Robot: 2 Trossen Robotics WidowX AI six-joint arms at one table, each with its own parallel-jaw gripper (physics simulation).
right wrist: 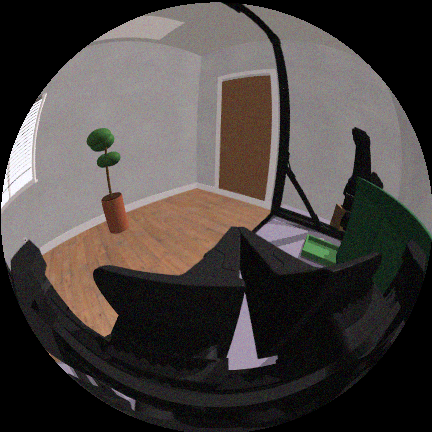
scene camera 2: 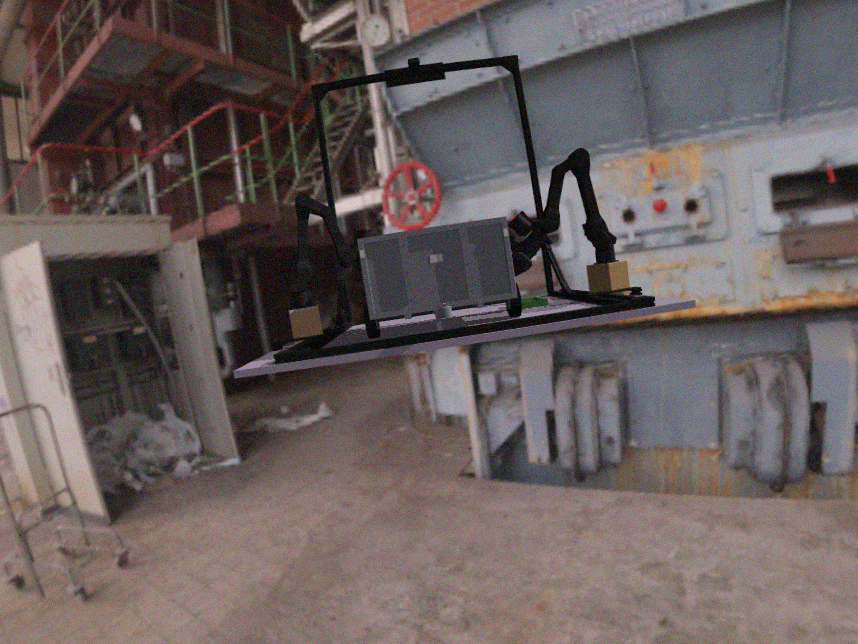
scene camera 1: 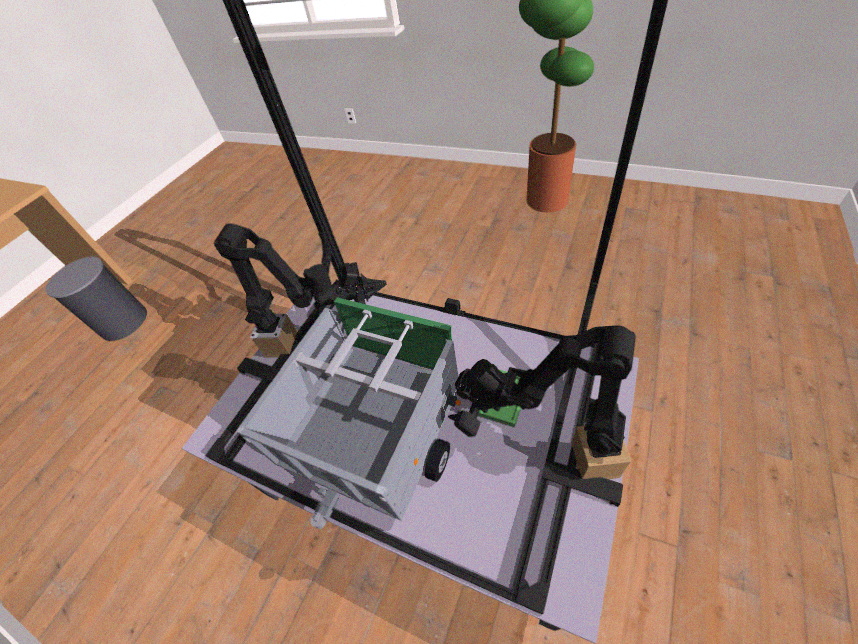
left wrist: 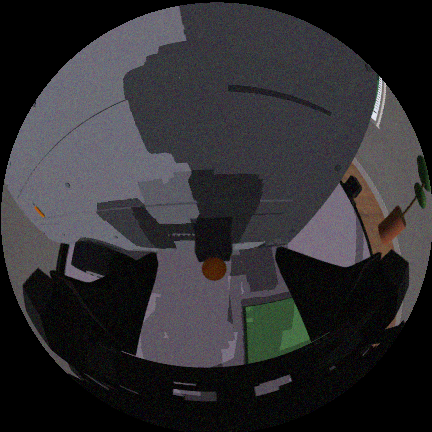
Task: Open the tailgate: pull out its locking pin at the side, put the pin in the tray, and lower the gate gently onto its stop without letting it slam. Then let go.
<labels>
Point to a grey truck bed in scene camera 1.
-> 363,426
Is the left gripper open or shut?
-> Open.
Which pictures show the right gripper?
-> The right wrist view and scene camera 1 only.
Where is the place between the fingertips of the left gripper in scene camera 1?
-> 455,402
</labels>
